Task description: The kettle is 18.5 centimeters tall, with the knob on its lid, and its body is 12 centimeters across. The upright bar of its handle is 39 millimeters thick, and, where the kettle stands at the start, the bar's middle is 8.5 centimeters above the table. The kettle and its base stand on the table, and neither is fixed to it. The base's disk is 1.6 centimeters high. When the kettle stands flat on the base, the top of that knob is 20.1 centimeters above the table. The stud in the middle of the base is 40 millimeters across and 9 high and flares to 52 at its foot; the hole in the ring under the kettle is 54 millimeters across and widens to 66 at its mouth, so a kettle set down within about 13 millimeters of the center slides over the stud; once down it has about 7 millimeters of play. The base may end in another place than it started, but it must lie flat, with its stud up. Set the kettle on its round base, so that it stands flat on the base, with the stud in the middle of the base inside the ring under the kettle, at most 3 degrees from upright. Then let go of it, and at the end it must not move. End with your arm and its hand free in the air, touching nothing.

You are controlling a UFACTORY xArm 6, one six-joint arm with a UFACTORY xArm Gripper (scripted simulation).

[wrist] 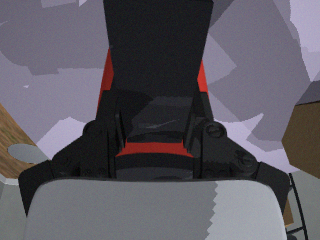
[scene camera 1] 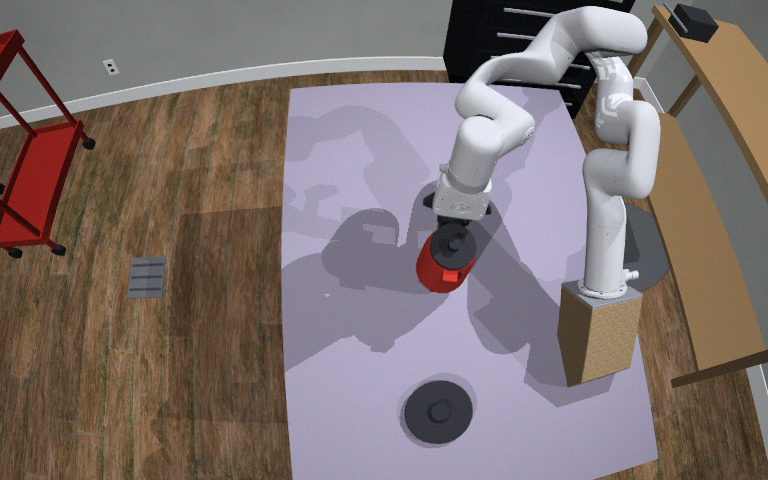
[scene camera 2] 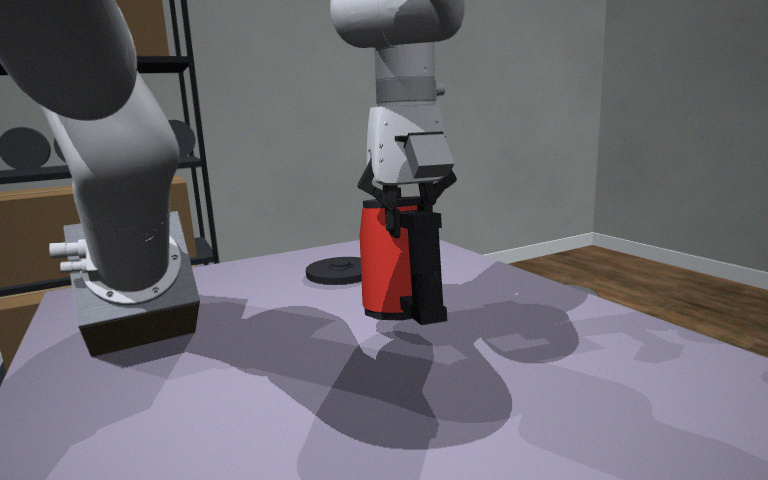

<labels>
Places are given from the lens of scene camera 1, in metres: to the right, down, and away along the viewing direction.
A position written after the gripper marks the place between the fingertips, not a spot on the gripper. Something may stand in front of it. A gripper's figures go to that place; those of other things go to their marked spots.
gripper (scene camera 1: 451, 223): 0.14, -0.03, 0.93
round dark base (scene camera 1: 438, 412): 0.12, 0.37, 0.89
</labels>
